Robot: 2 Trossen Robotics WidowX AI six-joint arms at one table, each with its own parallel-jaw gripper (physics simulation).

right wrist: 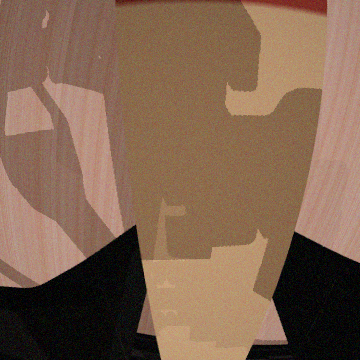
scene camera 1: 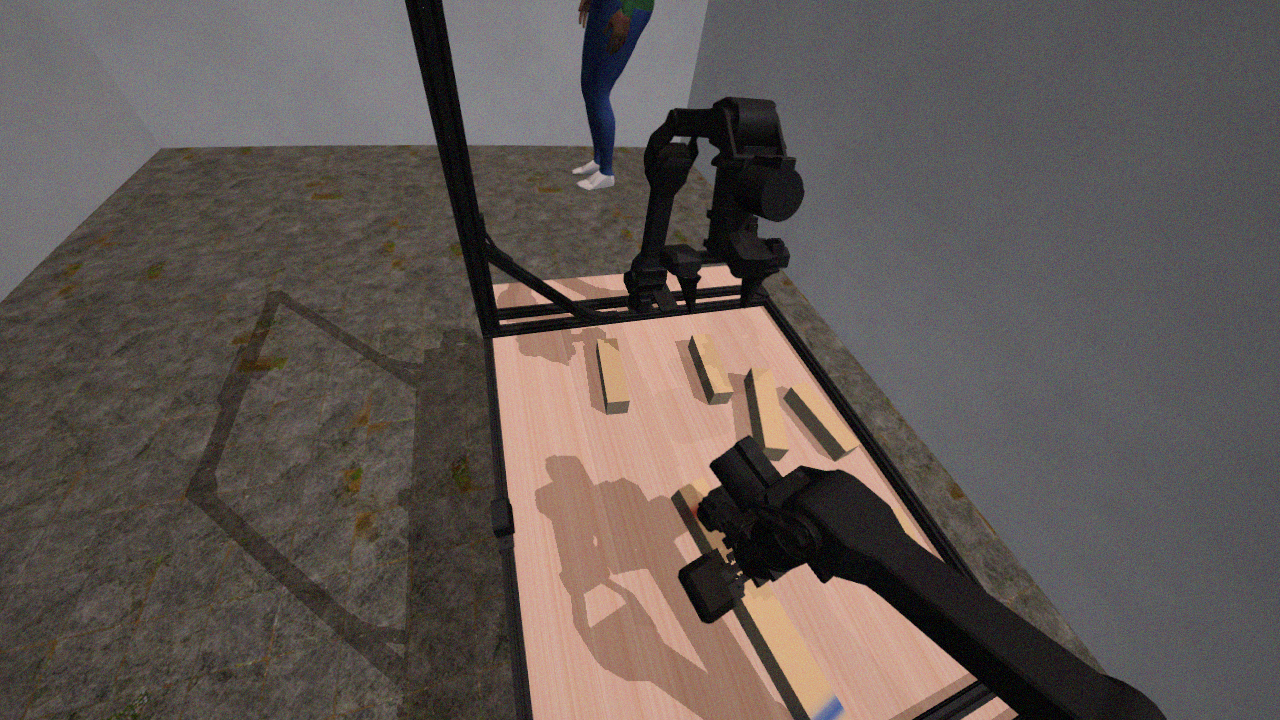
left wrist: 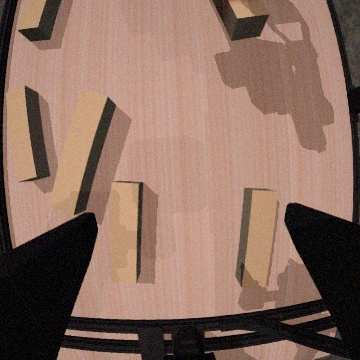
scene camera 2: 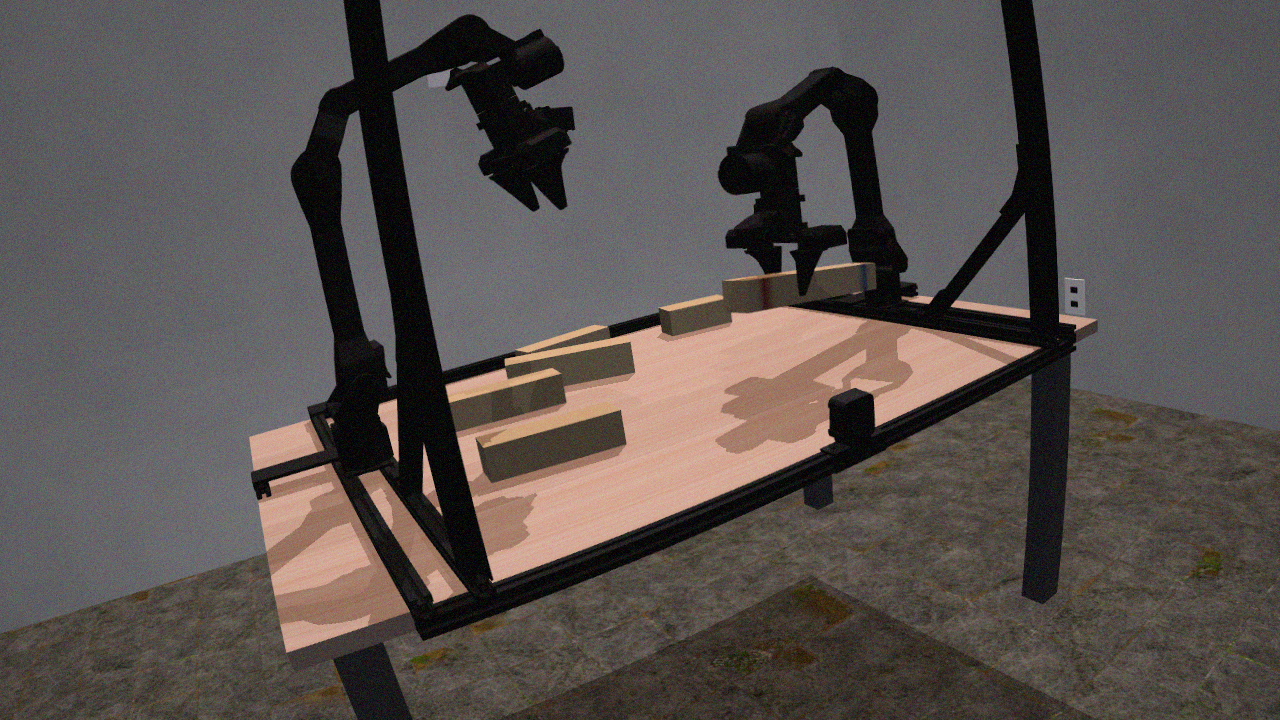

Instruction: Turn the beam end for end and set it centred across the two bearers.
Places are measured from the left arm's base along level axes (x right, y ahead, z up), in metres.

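Pixels of known places: left gripper, fingertip midpoint: (scene camera 1: pixel 717 310) (left wrist: pixel 192 217) (scene camera 2: pixel 549 209); right gripper, fingertip midpoint: (right wrist: pixel 204 225) (scene camera 1: pixel 730 569) (scene camera 2: pixel 789 295); left arm's base, link origin: (scene camera 1: pixel 639 304) (left wrist: pixel 187 338) (scene camera 2: pixel 366 464); right arm's base, link origin: (scene camera 2: pixel 884 304).
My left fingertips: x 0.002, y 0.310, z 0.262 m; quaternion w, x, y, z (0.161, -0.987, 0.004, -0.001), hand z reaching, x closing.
For each thing: its top centre in the pictures, then the offset to it from my left fingertips. "spot": a spot on its surface instead.
- long wooden beam, top centre: (scene camera 1: pixel 765 597) (scene camera 2: pixel 804 257) dx +0.061, dy +0.369, dz -0.133 m
- blue end, surface spot: (scene camera 1: pixel 826 707) spot: dx +0.030, dy +0.492, dz -0.167 m
My right gripper (scene camera 1: pixel 737 557) (scene camera 2: pixel 790 275) (right wrist: pixel 204 225) is shut on the long wooden beam (scene camera 1: pixel 787 643) (scene camera 2: pixel 837 279) (right wrist: pixel 214 143) and holds it a little above the table's near right part. The beam has a red band at one end (right wrist: pixel 250 3) and a blue end (scene camera 1: pixel 826 707). Its red end also shows at the top of the left wrist view (left wrist: pixel 243 18). Two parallel short blocks, the bearers (scene camera 1: pixel 612 375) (scene camera 1: pixel 712 367) (scene camera 2: pixel 552 439) (scene camera 2: pixel 505 396) (left wrist: pixel 257 236) (left wrist: pixel 128 232), lie at the far end. My left gripper (scene camera 2: pixel 537 189) (left wrist: pixel 192 217) is open and empty, high above them.
Two more blocks (scene camera 1: pixel 766 410) (scene camera 1: pixel 819 422) (left wrist: pixel 82 153) (left wrist: pixel 25 136) lie beside the bearers, and another (scene camera 2: pixel 695 315) (left wrist: pixel 36 18) near the table's edge. A black frame post (scene camera 1: pixel 447 143) (scene camera 2: pixel 402 286) stands at a corner. A person (scene camera 1: pixel 605 79) stands beyond the table.
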